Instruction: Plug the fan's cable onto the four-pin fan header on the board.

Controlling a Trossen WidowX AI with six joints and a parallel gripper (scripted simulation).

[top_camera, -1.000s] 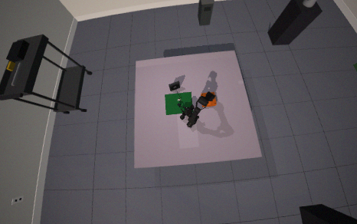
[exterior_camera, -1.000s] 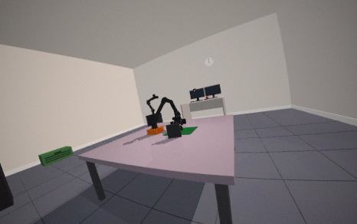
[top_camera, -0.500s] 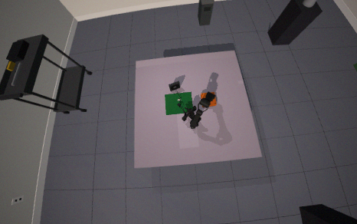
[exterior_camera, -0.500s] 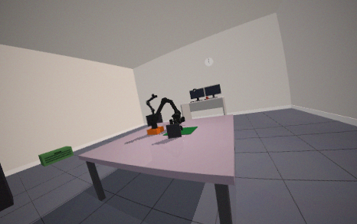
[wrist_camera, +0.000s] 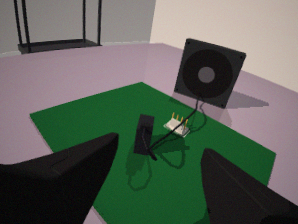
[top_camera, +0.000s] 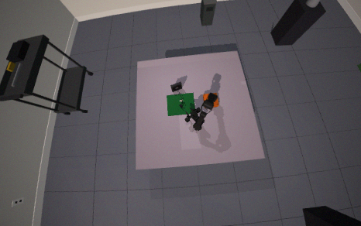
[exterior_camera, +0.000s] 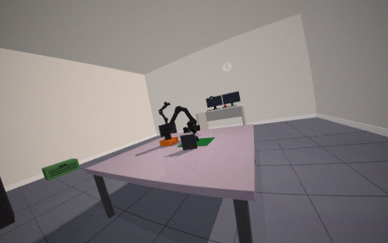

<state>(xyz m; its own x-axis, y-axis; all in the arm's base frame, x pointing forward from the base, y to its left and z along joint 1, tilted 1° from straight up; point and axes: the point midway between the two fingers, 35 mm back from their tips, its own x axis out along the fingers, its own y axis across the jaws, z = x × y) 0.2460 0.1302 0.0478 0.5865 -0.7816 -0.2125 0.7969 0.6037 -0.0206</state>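
Right now the fan cable plug is 7 cm below my gripper tip, 7 cm ahead of it and 6 cm to the right of it. Round my gripper tip: board (10 cm below, 9 cm to the right, 7 cm ahead); black fan (27 cm to the right, 10 cm ahead, 3 cm below).
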